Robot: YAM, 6 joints.
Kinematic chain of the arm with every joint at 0, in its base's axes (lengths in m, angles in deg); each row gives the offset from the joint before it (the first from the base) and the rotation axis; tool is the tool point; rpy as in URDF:
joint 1: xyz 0 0 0.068 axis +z
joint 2: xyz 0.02 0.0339 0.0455 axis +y
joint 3: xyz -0.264 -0.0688 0 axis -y
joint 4: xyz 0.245 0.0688 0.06 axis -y
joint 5: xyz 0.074 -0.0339 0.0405 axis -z
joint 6: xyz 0.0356 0 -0.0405 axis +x
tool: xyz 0 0 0 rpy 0 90 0
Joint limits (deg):
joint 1: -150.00..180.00
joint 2: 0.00..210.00
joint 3: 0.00..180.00
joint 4: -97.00..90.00
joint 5: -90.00..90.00
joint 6: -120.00..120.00
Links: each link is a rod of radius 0.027 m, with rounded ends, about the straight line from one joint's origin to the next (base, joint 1, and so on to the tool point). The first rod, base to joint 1, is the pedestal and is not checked.
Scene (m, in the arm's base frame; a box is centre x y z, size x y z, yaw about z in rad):
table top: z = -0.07
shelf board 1: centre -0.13 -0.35 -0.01 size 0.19 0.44 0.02 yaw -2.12
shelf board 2: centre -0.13 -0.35 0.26 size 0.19 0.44 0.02 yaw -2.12
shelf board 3: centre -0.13 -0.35 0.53 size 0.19 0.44 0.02 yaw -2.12
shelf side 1: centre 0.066 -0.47 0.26 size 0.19 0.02 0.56 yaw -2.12
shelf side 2: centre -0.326 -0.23 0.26 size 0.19 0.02 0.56 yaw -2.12
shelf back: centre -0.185 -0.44 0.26 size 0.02 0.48 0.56 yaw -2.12
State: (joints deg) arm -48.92 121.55 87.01 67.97 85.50 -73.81
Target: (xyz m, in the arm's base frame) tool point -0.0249 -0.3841 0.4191
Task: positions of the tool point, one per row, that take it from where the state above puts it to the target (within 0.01 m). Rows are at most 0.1 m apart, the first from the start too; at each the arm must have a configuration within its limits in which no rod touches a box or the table.
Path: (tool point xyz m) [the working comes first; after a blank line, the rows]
Joints at the target: -88.41 104.91 88.49 71.52 87.07 -73.81
Straight joint move there: touches shelf side 1.

1: 0.2222 -0.3432 0.3414
2: 0.1705 -0.3081 0.3799
3: 0.1214 -0.2654 0.4058
4: 0.0772 -0.2174 0.4191
5: 0.0595 -0.2752 0.4283
6: 0.0256 -0.3325 0.4283
7: -0.0249 -0.3841 0.4191

